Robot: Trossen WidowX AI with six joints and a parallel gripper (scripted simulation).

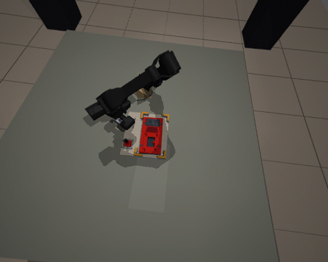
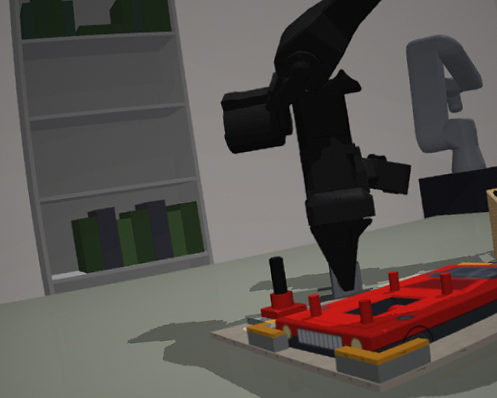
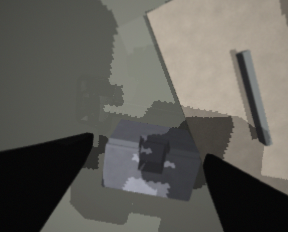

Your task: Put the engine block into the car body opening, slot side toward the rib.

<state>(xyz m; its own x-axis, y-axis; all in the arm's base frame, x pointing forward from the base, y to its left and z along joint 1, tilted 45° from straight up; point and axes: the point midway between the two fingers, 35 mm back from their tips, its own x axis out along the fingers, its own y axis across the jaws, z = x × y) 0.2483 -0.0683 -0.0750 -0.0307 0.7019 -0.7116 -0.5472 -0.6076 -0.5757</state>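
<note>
Right now the grey engine block is 1 cm above my gripper tip.
</note>
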